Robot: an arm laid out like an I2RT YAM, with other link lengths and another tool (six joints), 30 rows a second.
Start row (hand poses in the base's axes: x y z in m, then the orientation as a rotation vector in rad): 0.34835 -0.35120 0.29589 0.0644 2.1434 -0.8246
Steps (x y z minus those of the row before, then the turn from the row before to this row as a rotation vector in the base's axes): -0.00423 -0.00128 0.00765 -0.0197 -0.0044 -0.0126; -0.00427 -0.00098 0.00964 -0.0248 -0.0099 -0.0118; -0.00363 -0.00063 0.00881 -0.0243 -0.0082 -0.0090; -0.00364 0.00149 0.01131 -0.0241 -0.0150 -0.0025; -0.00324 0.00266 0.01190 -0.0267 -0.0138 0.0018; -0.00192 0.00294 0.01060 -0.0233 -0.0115 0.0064; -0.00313 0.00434 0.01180 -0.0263 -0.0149 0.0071; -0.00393 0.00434 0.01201 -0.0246 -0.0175 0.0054; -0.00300 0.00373 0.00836 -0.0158 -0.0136 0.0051; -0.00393 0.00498 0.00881 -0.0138 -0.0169 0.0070; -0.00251 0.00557 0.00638 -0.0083 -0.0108 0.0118; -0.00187 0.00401 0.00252 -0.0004 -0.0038 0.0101; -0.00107 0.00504 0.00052 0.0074 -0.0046 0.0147; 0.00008 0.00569 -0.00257 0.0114 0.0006 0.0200; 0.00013 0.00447 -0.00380 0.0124 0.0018 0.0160; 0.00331 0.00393 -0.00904 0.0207 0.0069 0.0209; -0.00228 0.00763 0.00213 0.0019 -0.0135 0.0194; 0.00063 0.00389 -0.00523 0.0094 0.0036 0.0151; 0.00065 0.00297 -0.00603 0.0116 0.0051 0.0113; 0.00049 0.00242 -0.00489 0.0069 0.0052 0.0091
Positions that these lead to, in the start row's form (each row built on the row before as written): 0.34412 -0.35248 0.30354 0.0695 2.1324 -0.8520; 0.33985 -0.35346 0.31318 0.0734 2.1137 -0.8831; 0.33622 -0.35409 0.32199 0.0739 2.0961 -0.9121; 0.33258 -0.35260 0.33330 0.0706 2.0712 -0.9354; 0.32934 -0.34994 0.34520 0.0609 2.0453 -0.9587; 0.32742 -0.34700 0.35580 0.0473 2.0223 -0.9759; 0.32429 -0.34266 0.36760 0.0331 1.9944 -0.9947; 0.32036 -0.33832 0.37961 0.0229 1.9651 -1.0121; 0.31736 -0.33459 0.38797 0.0160 1.9438 -1.0216; 0.31343 -0.32961 0.39678 0.0100 1.9202 -1.0271; 0.31092 -0.32404 0.40316 -0.0005 1.9041 -1.0252; 0.30905 -0.32003 0.40568 -0.0084 1.8987 -1.0181; 0.30798 -0.31499 0.40620 -0.0157 1.8956 -1.0004; 0.30806 -0.30930 0.40363 -0.0282 1.8981 -0.9762; 0.30819 -0.30483 0.39983 -0.0369 1.9027 -0.9539; 0.31150 -0.30090 0.39079 -0.0478 1.9148 -0.9210; 0.30922 -0.29327 0.39292 -0.0588 1.8996 -0.9044; 0.30985 -0.28938 0.38769 -0.0691 1.9042 -0.8857; 0.31050 -0.28641 0.38166 -0.0751 1.9118 -0.8676; 0.31099 -0.28399 0.37677 -0.0819 1.9178 -0.8554
